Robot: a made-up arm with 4 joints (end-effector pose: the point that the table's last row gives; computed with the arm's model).
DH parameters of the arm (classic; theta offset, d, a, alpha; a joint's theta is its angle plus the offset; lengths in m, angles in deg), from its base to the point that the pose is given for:
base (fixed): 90 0.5 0.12 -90
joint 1: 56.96 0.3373 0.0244 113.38
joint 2: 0 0.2 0.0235 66.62
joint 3: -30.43 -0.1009 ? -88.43
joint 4: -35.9 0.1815 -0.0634 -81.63
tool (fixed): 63.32 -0.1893 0 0
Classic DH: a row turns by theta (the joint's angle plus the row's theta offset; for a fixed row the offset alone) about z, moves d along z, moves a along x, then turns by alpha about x.
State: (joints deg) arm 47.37 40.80 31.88 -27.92
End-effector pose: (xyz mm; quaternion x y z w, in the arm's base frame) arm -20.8 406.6 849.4 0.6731 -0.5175 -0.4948 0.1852
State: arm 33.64 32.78 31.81 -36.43
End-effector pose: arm -102.8 340.0 949.0 0.7474 -0.4953 -0.4392 0.0568
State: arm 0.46 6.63 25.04 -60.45
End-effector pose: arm -391.1 193.1 1059.7 -0.7993 0.5048 0.1706 0.2777
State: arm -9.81 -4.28 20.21 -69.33
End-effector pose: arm -491.5 196.7 1050.2 -0.7636 0.5322 0.0379 0.3637
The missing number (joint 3, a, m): -0.2924
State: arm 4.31 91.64 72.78 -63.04
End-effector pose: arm 34.4 -103.6 442.6 -0.2510 0.3637 0.8672 0.2295
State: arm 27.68 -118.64 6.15 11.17
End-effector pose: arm -346.9 695.3 311.0 -0.4923 0.7330 -0.4626 0.0798
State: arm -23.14 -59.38 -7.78 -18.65
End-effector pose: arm -412.6 536.8 1004.3 -0.6116 0.7801 0.0205 0.1304
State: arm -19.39 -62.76 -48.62 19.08
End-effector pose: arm -62.7 589.8 839.0 0.3126 -0.9144 -0.2207 0.1320
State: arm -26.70 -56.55 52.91 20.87
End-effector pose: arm -528.8 57.2 900.4 -0.7841 0.3202 0.4065 0.3425
